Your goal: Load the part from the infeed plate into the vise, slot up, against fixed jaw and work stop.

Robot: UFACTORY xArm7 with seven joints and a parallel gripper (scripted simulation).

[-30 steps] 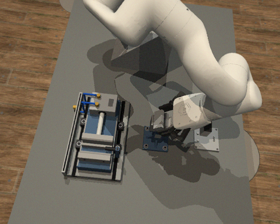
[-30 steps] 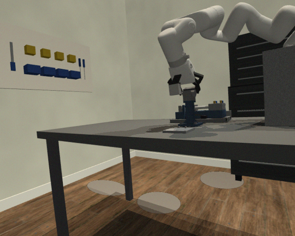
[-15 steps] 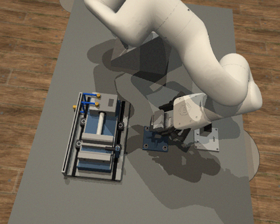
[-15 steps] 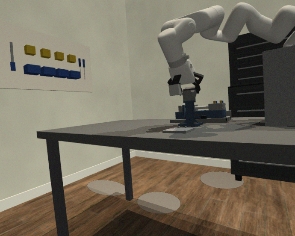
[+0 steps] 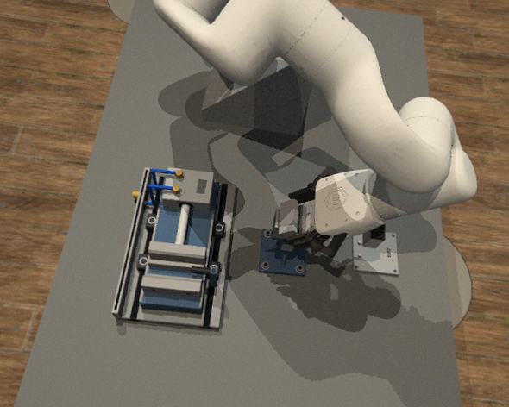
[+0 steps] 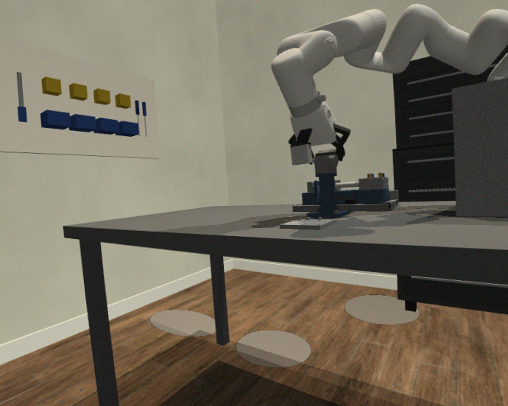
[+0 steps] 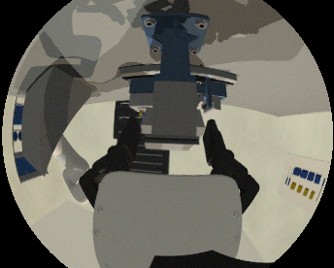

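My gripper is now right at the part. The rest, counted from my hand: V-block post 10 cm below; cylinder rod 20 cm to the right, 8 cm below, 1 cm ahead; work stop 15 cm to the right, 9 cm ahead, 7 cm below.
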